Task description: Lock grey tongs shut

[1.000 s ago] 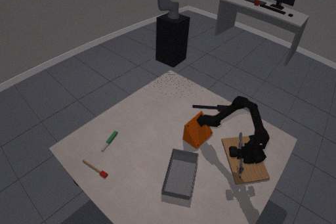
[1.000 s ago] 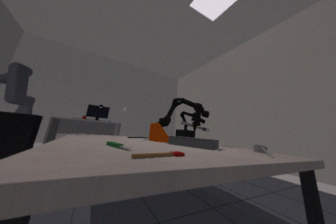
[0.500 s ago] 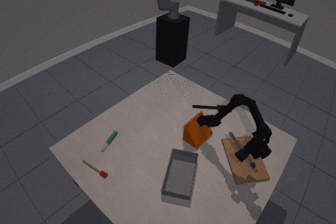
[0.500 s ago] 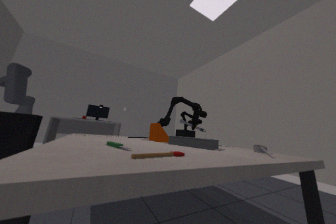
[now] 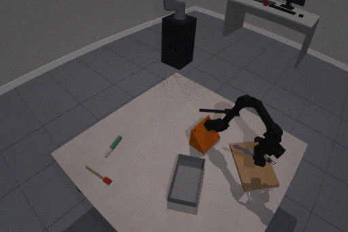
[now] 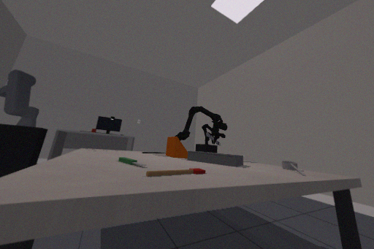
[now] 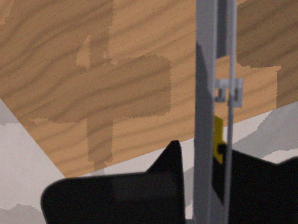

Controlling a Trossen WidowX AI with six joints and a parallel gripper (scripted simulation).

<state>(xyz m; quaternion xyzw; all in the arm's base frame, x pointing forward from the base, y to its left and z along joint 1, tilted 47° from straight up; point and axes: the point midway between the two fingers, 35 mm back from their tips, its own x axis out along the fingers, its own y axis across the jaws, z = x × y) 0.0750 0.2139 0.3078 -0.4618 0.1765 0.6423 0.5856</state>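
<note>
My gripper tip is now 30 mm to the right of the yellow lock piece and 30 mm below it. From my gripper tip the other things lie so: black spatula (390 mm to the right, 370 mm behind, 120 mm below); then wooden board (120 mm below, 60 mm behind, 20 mm to the left); then grey roasting tin (300 mm ahead, 270 mm to the right, 100 mm below).
</note>
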